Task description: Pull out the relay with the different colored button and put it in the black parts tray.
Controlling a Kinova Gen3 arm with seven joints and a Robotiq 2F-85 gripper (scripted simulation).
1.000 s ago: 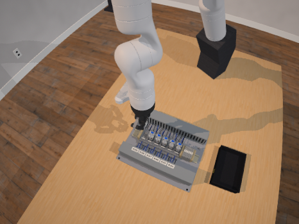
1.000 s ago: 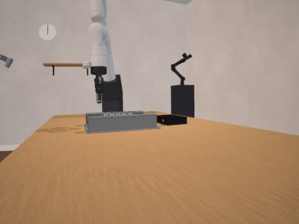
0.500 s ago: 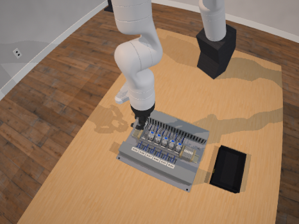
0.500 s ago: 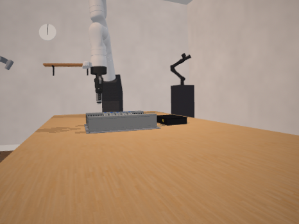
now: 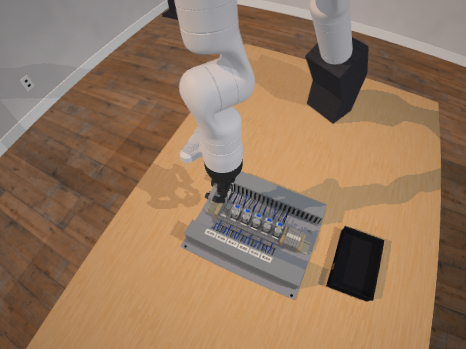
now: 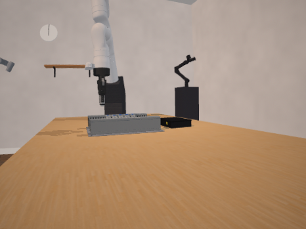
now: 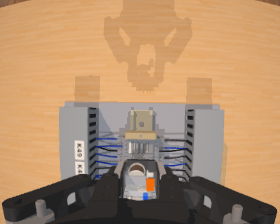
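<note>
Now: the black parts tray 30 mm behind my hand, 360 mm to the left of it and 120 mm below it. From my hand the other things lie so: relay (10 mm below).
</note>
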